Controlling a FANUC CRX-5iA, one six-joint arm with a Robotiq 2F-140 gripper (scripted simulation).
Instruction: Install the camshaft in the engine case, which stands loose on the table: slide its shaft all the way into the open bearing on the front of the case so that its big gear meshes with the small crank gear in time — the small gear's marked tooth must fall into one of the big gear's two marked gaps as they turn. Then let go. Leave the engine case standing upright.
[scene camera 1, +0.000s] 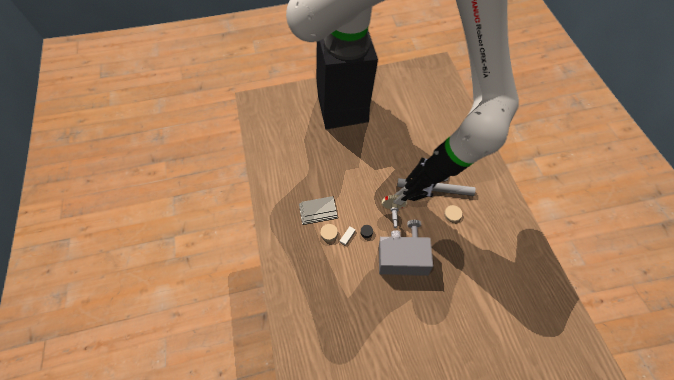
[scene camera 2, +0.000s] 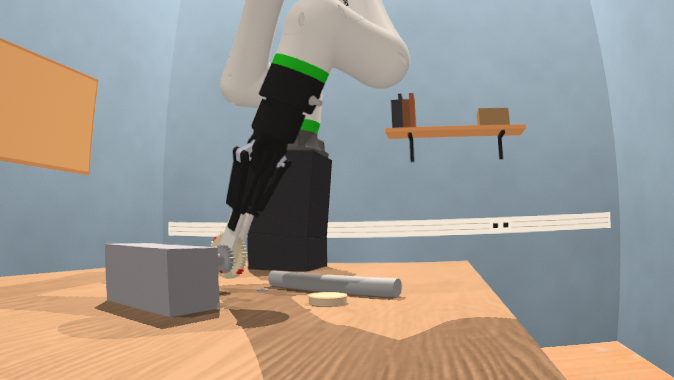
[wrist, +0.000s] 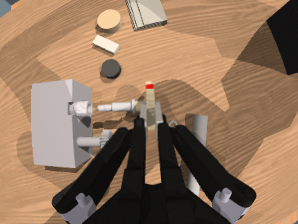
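Note:
There is a grey cylinder (scene camera 2: 368, 286), and there is a ribbed grey block (scene camera 1: 322, 209). Scene camera 2 does not show the ribbed grey block, hidden by the grey engine case. That grey engine case (scene camera 2: 171, 281) (scene camera 1: 398, 255) (wrist: 61, 111) is visible to me in the scene cameras and in the wrist view, and so is my own gripper (scene camera 2: 230, 247) (scene camera 1: 396, 200) (wrist: 150, 109).

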